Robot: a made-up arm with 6 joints.
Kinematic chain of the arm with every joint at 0, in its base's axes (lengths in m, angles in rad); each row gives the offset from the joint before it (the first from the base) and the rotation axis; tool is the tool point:
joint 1: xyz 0 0 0.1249 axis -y
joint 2: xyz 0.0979 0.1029 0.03 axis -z
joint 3: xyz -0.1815 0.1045 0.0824 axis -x
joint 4: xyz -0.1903 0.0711 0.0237 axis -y
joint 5: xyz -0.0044 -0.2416 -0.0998 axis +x
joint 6: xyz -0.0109 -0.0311 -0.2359 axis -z
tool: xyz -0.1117 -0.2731 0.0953
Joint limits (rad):
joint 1: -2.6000..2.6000
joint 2: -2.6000..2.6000
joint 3: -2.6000..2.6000
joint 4: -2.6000..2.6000
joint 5: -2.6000..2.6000
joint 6: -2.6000..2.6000
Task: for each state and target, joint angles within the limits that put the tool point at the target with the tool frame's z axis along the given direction. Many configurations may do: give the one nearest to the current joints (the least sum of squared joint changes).
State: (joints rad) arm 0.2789 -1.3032 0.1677 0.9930 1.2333 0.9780
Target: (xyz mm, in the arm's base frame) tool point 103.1 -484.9 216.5 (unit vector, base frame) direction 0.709 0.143 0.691
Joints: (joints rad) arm 0.5173 -1.7262 0.2453 0.7613 1.5606 1.9074
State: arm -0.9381 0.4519 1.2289 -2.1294 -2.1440 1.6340
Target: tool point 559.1 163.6 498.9 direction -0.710 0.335 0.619
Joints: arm -1.5374 -0.3975 1.0909 -1.9352 -2.0889 1.6917
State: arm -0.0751 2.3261 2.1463 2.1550 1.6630 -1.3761
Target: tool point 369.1 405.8 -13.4 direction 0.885 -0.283 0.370
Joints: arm 0.2512 1.6280 2.6000 2.5986 2.0283 -0.8513
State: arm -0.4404 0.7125 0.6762 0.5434 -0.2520 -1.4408
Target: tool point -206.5 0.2 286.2 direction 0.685 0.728 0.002
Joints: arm 0.3876 0.6176 1.0586 -0.1341 -0.7690 -2.1173
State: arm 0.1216 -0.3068 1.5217 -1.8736 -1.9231 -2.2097
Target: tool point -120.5 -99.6 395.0 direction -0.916 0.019 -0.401
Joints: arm -0.2238 -0.1169 1.3907 -1.5763 -2.4921 -1.7028
